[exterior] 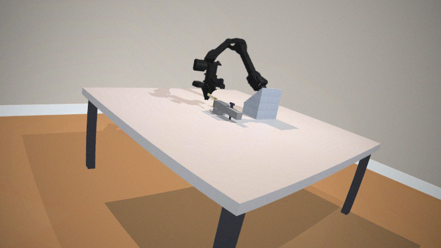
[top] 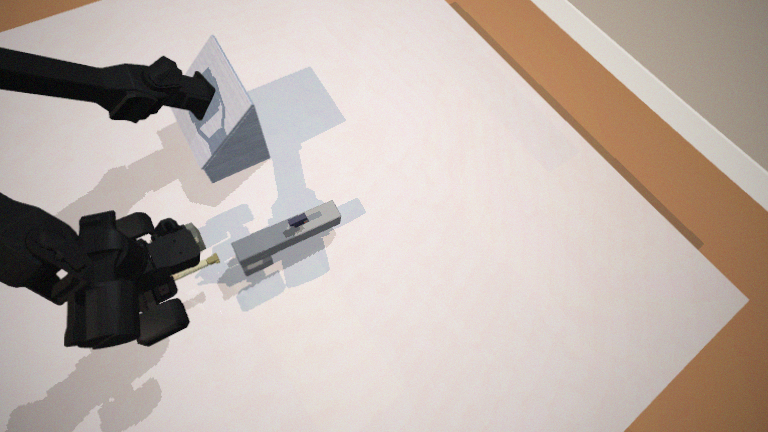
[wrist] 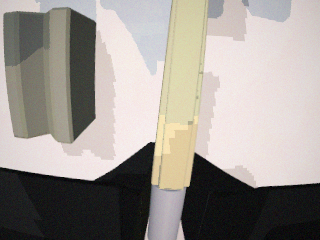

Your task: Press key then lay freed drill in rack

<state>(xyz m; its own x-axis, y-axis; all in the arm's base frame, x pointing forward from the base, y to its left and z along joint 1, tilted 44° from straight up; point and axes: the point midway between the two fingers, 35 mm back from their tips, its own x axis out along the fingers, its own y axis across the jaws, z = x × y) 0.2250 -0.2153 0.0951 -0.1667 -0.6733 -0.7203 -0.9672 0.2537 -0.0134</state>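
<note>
Right now my gripper tip is 40 mm to the right of the pale grey drill, 30 mm below it and 10 mm short of it. Round my gripper tip: grey block (200 mm to the left, 40 mm ahead); dark blue key (220 mm to the left, 50 mm ahead, 10 mm above); olive-grey rack (60 mm behind, 50 mm to the left, 20 mm below).
</note>
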